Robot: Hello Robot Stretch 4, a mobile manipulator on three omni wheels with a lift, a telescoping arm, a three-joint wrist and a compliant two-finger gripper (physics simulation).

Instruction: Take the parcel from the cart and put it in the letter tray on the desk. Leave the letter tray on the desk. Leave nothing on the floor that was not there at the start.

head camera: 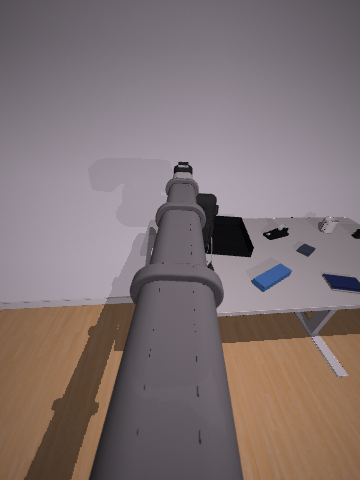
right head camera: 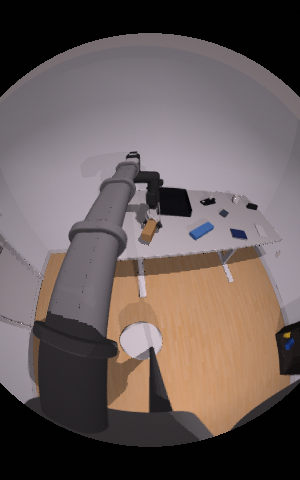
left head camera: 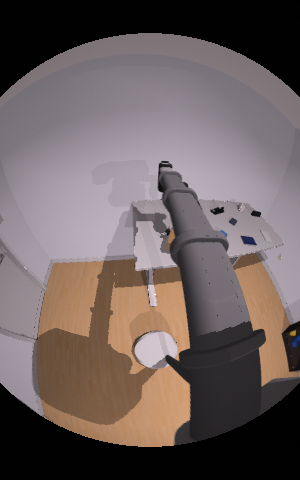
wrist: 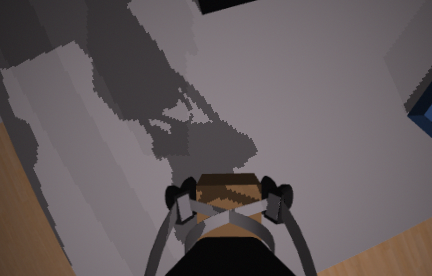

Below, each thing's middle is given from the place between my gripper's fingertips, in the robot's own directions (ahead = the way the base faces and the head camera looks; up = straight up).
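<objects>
Black letter tray (head camera: pixel 230 237): 18 cm to the right of my hand, 37 cm ahead of it, 3 cm below it. Relative to the brown cardboard parcel (wrist: pixel 232 190), my gripper is 1 cm to the right, 4 cm beyond and 2 cm below.
</objects>
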